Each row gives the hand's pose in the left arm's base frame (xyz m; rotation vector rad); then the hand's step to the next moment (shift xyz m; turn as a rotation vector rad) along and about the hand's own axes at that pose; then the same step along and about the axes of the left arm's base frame.
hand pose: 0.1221 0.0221 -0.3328 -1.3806 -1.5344 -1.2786
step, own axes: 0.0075 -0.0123 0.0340 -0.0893 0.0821 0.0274
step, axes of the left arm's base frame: -0.0096 0.0353 -0.0047 0.1000 -0.0039 -0.0738
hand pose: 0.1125 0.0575 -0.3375 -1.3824 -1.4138 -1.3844
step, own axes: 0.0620 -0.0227 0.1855 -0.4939 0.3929 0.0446
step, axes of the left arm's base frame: 0.0014 0.1955 0.0231 0.4741 -0.1157 -0.4026
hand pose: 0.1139 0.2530 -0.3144 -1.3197 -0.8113 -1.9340
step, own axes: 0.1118 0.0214 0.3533 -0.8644 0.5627 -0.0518
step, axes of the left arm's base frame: 0.1769 0.2457 0.2148 0.6605 -0.2300 -0.7598
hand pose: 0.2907 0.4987 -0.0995 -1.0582 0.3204 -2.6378
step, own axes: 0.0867 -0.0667 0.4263 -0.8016 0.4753 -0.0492
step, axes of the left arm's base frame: 0.2268 -0.0094 0.3771 0.6036 -0.1695 -0.6912
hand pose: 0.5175 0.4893 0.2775 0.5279 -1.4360 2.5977
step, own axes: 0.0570 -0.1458 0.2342 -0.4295 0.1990 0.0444
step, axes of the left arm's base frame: 0.0433 -0.1212 0.2506 0.3557 -0.1202 -0.2916
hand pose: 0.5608 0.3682 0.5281 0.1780 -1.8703 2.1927
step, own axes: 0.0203 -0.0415 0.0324 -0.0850 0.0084 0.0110
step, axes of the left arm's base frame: -0.0106 -0.0237 0.0501 0.0786 -0.0216 -0.0278
